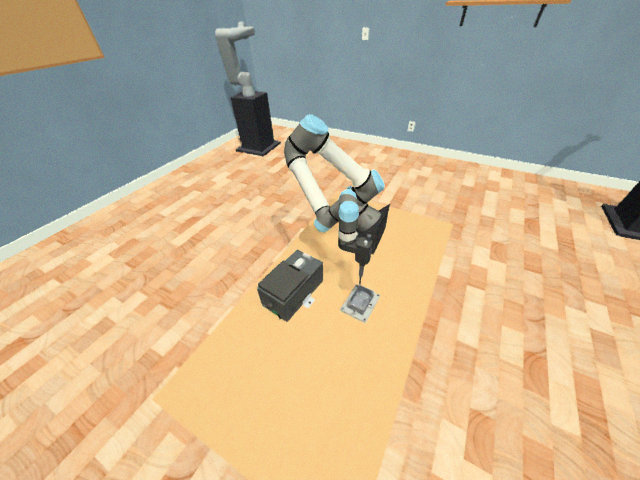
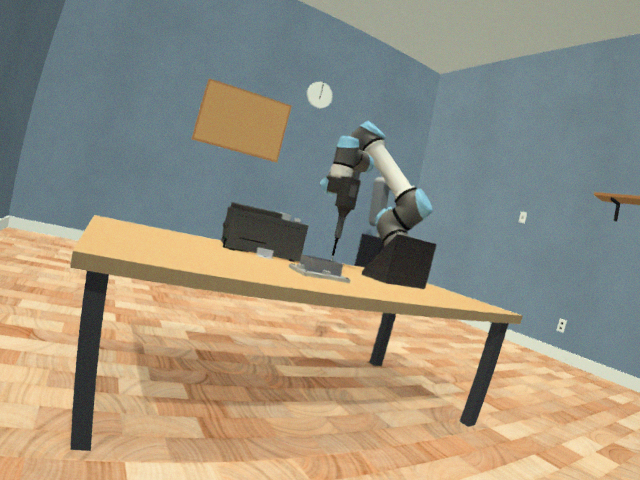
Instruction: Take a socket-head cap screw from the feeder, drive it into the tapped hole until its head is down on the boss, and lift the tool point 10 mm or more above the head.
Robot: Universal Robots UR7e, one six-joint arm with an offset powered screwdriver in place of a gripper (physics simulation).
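The black screw feeder (image 1: pixel 290 285) (image 2: pixel 264 233) stands on the table, with a small light outlet piece (image 1: pixel 308 301) (image 2: pixel 264 252) at its side. A grey open-topped housing (image 1: pixel 358 300) (image 2: pixel 321 265) sits on a light flat plate (image 1: pixel 365 317) (image 2: pixel 338 278) beside the feeder. My screwdriver (image 1: pixel 360 283) (image 2: pixel 333 256) points down, its thin bit at the housing's rim on the side towards the robot base. Whether the tip touches the boss or stands slightly above it cannot be told. The screw, its head and the tapped hole are too small to make out.
The robot base stands on a dark angled mount (image 1: pixel 381 227) (image 2: pixel 408 260) at one end of the wooden table (image 1: pixel 289 392) (image 2: pixel 155 250). The feeder is close to the table's long edge. A second, grey arm (image 1: pixel 227 54) stands on a black pedestal (image 1: pixel 252 122) away from the table.
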